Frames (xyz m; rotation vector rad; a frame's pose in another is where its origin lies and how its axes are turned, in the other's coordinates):
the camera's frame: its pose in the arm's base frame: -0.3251 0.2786 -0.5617 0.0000 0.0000 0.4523
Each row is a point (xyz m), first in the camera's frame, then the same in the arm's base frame.
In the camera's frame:
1: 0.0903 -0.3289 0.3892
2: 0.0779 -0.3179 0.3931
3: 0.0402 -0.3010 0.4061
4: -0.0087 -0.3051 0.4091
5: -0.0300 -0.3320 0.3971
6: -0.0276 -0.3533 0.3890
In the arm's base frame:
1: -0.1001 0.0222 -0.1725
2: -0.1161 0.0267 -0.1686
3: -0.1574 0.0254 -0.1556
4: -0.1996 0.0004 -0.1526
5: -0.2070 -0.0331 -0.1646
6: -0.1955 -0.0512 -0.1727

